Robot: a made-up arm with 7 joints. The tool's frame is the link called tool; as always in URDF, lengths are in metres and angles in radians. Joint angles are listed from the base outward.
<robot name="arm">
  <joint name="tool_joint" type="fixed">
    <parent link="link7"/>
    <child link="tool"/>
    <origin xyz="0.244 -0.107 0.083" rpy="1.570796 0 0"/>
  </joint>
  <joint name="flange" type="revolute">
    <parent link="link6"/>
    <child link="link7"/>
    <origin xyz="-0.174 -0.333 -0.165" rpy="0 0 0"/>
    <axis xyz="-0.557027 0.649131 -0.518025"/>
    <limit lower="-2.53" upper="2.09"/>
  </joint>
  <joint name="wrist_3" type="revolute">
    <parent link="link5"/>
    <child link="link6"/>
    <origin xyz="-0.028 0.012 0.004" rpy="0 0 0"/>
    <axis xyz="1 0 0"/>
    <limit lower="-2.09" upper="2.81"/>
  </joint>
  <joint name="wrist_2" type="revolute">
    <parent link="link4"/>
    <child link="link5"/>
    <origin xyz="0.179 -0.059 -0.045" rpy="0 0 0"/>
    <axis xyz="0 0 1"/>
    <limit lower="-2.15" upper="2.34"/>
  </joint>
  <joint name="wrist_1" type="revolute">
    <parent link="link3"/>
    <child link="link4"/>
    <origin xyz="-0.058 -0.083 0.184" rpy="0 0 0"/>
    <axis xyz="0 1 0"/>
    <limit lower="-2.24" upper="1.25"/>
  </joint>
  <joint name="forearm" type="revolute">
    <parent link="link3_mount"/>
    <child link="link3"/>
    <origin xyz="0.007 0.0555 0.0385" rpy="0 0 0"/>
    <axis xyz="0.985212 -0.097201 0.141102"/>
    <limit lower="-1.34" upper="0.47"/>
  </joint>
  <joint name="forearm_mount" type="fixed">
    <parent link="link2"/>
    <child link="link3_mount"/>
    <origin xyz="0.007 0.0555 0.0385" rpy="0 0 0"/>
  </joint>
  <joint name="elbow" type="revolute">
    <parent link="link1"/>
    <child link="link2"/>
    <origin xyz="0.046 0.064 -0.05" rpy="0 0 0"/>
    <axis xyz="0 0 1"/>
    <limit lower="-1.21" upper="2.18"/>
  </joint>
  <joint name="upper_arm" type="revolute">
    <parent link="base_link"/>
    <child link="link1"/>
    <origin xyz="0.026 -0.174 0.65" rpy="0 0 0"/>
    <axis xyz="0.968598 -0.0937 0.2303"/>
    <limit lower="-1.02" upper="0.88"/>
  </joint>
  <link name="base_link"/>
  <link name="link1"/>
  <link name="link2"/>
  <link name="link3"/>
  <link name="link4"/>
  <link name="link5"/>
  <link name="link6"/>
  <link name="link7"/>
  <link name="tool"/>
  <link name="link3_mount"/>
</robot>
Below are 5 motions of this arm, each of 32 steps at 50 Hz.
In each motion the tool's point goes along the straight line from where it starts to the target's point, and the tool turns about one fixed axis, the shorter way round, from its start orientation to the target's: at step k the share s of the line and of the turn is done. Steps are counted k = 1, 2, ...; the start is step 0. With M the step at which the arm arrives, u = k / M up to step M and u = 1 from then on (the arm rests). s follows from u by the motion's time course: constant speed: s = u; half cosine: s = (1 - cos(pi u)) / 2; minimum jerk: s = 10 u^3 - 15 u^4 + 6 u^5.
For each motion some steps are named. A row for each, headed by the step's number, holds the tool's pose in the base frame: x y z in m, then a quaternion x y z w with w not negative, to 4 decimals.
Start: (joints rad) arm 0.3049 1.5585 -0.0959 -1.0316 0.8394 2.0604 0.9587
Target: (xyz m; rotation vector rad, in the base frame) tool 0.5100 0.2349 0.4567 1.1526 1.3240 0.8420
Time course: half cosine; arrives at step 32
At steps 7, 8, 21, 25, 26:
7: -0.0790 0.1852 0.6061 0.1156 0.7777 0.5771 0.2207
8: -0.0571 0.1871 0.6005 0.1311 0.7744 0.5723 0.2357
21: 0.3344 0.2201 0.5012 0.3909 0.6523 0.4408 0.4768
25: 0.4346 0.2285 0.4758 0.4489 0.6033 0.3949 0.5278
26: 0.4540 0.2302 0.4709 0.4596 0.5931 0.3855 0.5370

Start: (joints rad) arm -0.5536 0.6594 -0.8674 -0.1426 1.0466 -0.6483 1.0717
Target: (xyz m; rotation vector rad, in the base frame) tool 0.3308 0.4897 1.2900 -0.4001 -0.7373 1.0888
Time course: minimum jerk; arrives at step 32
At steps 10, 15, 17, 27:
10: 0.5076 0.4874 0.9854 -0.4327 -0.0233 0.3688 0.8223
15: 0.4512 0.4881 1.0826 -0.3602 -0.1278 0.4202 0.8230
17: 0.4260 0.4884 1.1260 -0.3255 -0.1738 0.4407 0.8183
27: 0.3372 0.4896 1.2789 -0.1946 -0.3296 0.4992 0.7774

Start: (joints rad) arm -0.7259 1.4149 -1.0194 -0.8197 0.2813 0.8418 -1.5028
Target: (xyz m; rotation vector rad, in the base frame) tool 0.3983 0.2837 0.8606 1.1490 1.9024 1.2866
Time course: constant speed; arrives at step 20
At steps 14, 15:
14: 0.3659 0.3078 0.8357 0.4631 0.7382 0.4673 0.1491
15: 0.3713 0.3038 0.8398 0.4581 0.7346 0.4702 0.1717

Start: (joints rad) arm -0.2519 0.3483 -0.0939 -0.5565 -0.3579 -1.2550 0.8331
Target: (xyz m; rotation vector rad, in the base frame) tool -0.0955 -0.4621 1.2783 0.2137 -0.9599 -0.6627
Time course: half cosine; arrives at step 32
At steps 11, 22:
11: -0.0350 -0.2949 1.3127 -0.0251 -0.4324 -0.2922 0.8526
22: -0.0772 -0.4116 1.2887 0.0628 -0.4471 -0.3068 0.8379

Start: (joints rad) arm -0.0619 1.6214 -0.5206 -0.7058 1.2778 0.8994 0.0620
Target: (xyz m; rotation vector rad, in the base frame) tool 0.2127 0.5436 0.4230 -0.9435 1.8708 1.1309
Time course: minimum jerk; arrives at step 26
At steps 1, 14, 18, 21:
1: 0.0799 0.4263 0.7829 -0.0178 0.7541 0.6155 0.2282
14: 0.1558 0.4934 0.5772 -0.2224 0.7564 0.5273 0.3166
18: 0.1897 0.5233 0.4854 -0.3102 0.7434 0.4779 0.3505
21: 0.2058 0.5375 0.4418 -0.3508 0.7341 0.4524 0.3652

